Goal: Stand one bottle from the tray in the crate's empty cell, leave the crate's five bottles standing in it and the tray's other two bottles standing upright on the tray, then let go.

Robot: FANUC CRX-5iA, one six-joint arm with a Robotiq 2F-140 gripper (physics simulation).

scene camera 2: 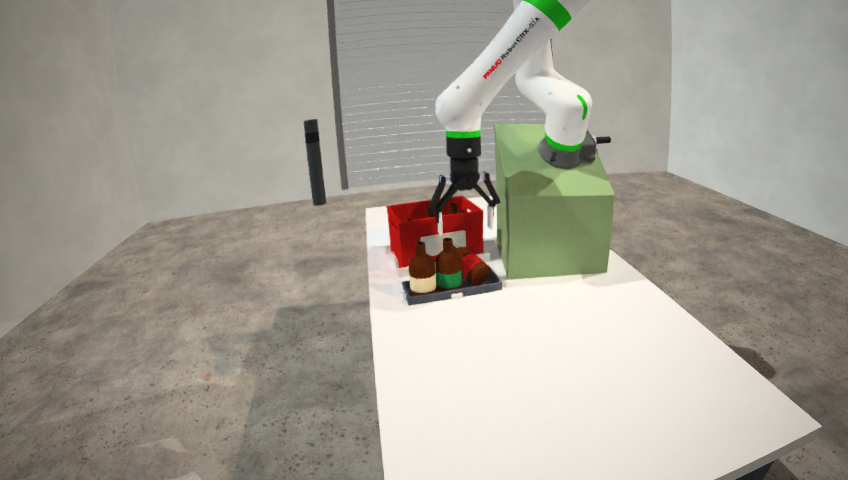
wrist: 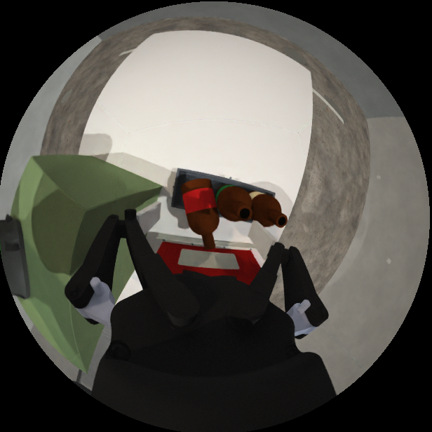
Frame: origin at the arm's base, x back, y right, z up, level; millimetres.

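Seen in the pictures: gripper, fingertip midpoint: [scene camera 2: 465, 230]; arm's base, origin of the base link: [scene camera 2: 560, 153].
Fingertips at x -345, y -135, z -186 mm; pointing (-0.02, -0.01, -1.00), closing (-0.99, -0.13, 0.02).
Offsets run from my fingertips to a thing's middle. "spot": to the spot under its first point. Level surfaces: height alone.
A brown bottle with a red label {dx -2, dy +28, dz -106 mm} [scene camera 2: 475, 267] [wrist: 200, 200] is tipped over at one end of the dark tray {spot: dx +40, dy -65, dz -162 mm} [scene camera 2: 484, 290] [wrist: 177, 189], its base toward the camera in the scene view and its neck toward the red crate {dx -69, dy +217, dz -84 mm} [scene camera 2: 409, 245] [wrist: 244, 262]. Whether the neck touches the crate is unclear. The green-label bottle {dx -56, dy -26, dz -89 mm} [scene camera 2: 449, 264] [wrist: 233, 202] and the cream-label bottle {dx -132, dy -37, dz -89 mm} [scene camera 2: 422, 272] [wrist: 265, 208] stand upright on the tray. A few dark bottle necks show inside the crate; its cells are mostly hidden. My gripper [scene camera 2: 465, 220] [wrist: 206, 219] is wide open and empty, above the crate's tray side.
The green pedestal [scene camera 2: 556, 234] [wrist: 60, 200] carries the arm and stands close beside the crate and tray. The white table {dz -171 mm} [scene camera 2: 535, 368] [wrist: 215, 85] extends from the tray toward the scene camera. Its long edge runs close to the cream-label bottle's side.
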